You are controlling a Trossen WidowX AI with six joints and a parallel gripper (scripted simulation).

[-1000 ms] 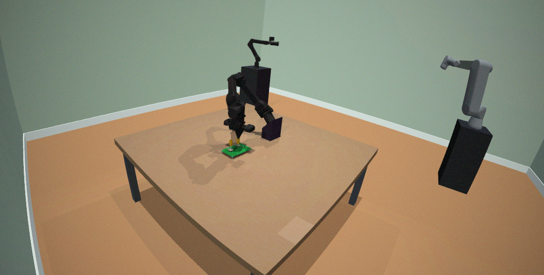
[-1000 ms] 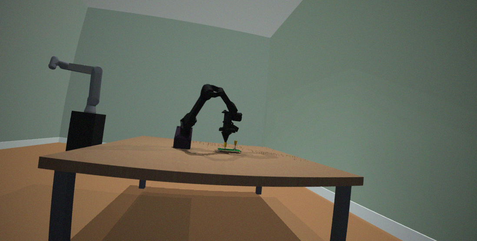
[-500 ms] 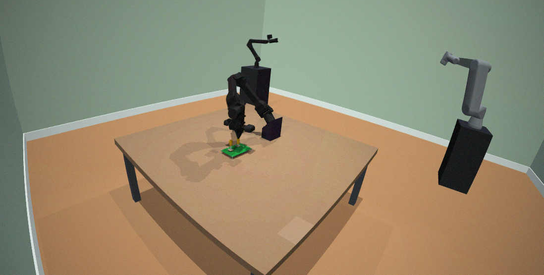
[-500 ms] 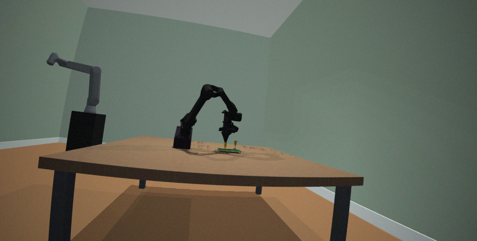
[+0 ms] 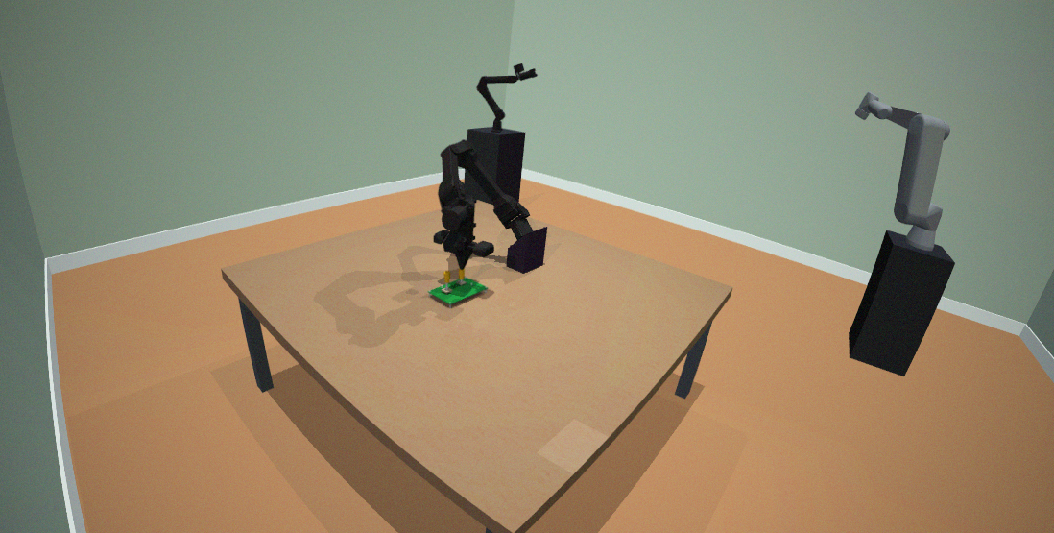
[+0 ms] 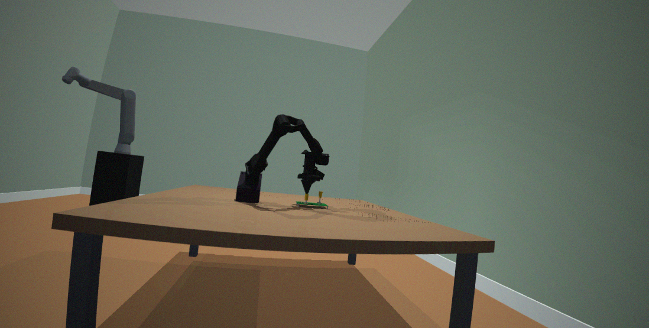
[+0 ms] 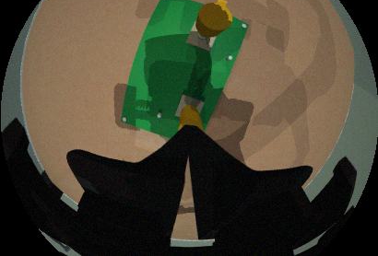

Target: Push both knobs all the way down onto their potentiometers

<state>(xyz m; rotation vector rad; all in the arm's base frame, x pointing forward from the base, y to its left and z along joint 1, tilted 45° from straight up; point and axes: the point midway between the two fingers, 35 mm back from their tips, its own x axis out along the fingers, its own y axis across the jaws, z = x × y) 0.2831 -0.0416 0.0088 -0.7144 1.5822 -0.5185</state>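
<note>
Right now my gripper tip is 8 cm short of the knob and 1 cm to the right of it.
</note>
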